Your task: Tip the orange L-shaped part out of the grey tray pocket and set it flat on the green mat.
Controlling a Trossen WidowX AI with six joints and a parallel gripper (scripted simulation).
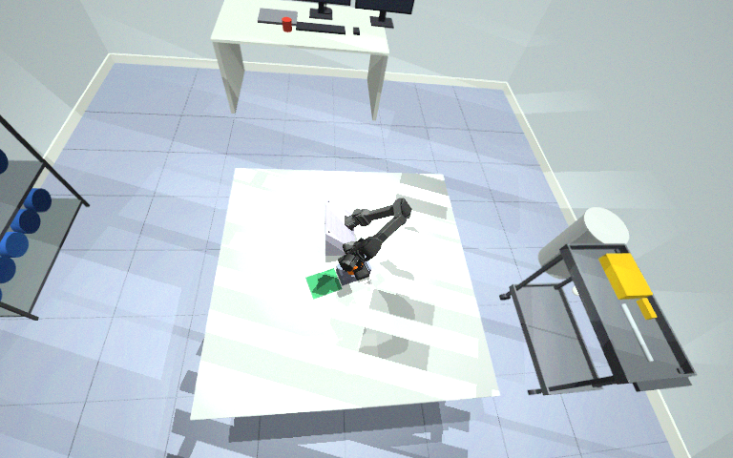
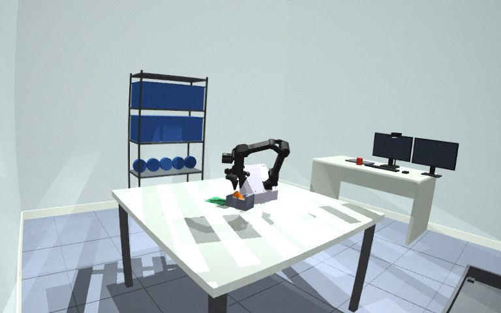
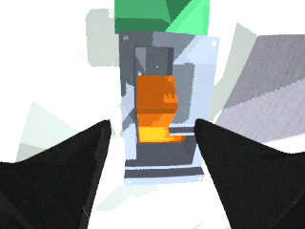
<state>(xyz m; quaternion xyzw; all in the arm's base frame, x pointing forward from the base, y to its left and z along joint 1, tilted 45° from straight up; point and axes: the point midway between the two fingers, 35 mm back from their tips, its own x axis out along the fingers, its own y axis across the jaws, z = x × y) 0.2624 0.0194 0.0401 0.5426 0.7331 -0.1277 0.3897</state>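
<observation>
Right now the orange L-shaped part is 7 cm below my gripper tip, 3 cm behind it and 2 cm to the left of it. The rest, counted from my gripper tip: green mat 14 cm to the right, 12 cm below, 5 cm ahead.
</observation>
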